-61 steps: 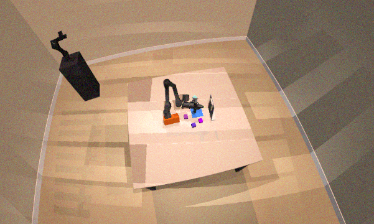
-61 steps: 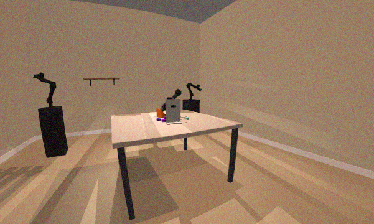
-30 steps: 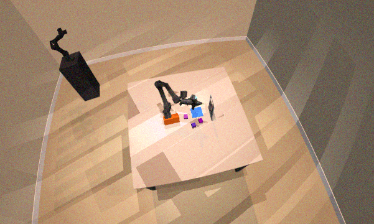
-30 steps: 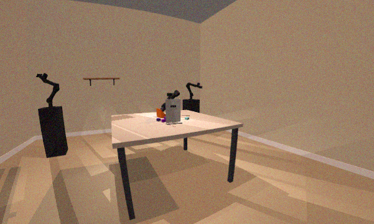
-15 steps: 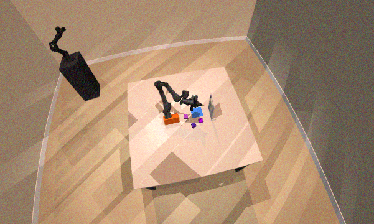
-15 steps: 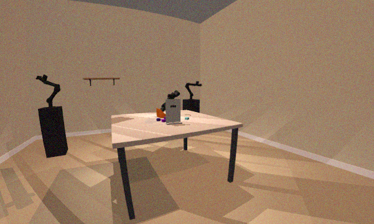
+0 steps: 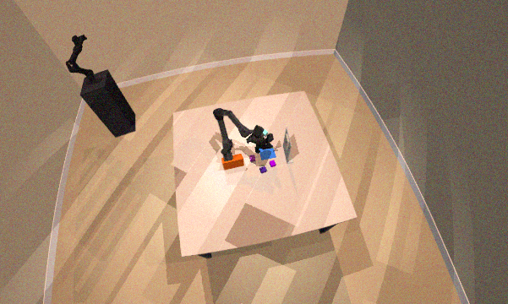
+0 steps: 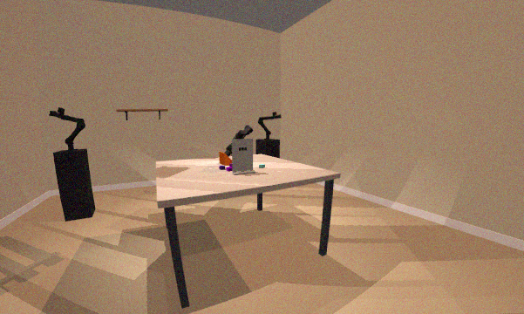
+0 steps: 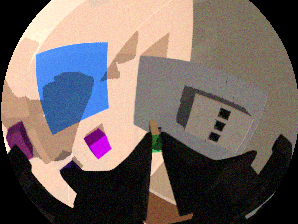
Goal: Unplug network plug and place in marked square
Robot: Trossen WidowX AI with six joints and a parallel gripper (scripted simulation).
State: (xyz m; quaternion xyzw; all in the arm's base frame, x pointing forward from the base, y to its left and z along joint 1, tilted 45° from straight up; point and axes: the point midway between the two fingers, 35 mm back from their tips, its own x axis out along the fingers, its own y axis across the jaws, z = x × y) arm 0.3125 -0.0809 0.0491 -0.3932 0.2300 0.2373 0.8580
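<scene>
My gripper tip is 30 mm past the blue marked square, 40 mm to the right of it and 120 mm above it. Round my gripper tip: grey upright panel (110 mm ahead, 30 mm to the right); network plug (right at my gripper tip).
</scene>
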